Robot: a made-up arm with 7 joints. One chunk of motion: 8 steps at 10 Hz.
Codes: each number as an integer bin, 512 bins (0 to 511) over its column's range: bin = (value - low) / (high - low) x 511, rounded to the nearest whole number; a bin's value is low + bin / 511 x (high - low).
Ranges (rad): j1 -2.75..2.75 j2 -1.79..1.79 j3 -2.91..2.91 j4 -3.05..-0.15 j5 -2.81..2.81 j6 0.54..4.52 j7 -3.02..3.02
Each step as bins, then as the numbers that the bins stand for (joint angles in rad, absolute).
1 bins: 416 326 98 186 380 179 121
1 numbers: 1.7275 0.4939 -1.7938 -1.9944 1.3693 1.9342 -1.5898
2 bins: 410 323 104 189 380 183 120
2 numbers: 1.6629 0.4729 -1.7255 -1.9774 1.3693 1.9653 -1.6016
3 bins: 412 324 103 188 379 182 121
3 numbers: 1.6844 0.4799 -1.7369 -1.9831 1.3583 1.9575 -1.5898
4 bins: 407 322 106 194 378 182 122
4 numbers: 1.6306 0.4659 -1.7027 -1.9490 1.3473 1.9575 -1.5780
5 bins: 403 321 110 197 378 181 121
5 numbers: 1.5876 0.4589 -1.6572 -1.9320 1.3473 1.9497 -1.5898
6 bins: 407 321 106 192 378 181 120
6 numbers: 1.6306 0.4589 -1.7027 -1.9604 1.3473 1.9497 -1.6016
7 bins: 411 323 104 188 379 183 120
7 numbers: 1.6737 0.4729 -1.7255 -1.9831 1.3583 1.9653 -1.6016
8 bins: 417 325 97 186 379 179 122
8 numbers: 1.7383 0.4869 -1.8052 -1.9944 1.3583 1.9342 -1.5780
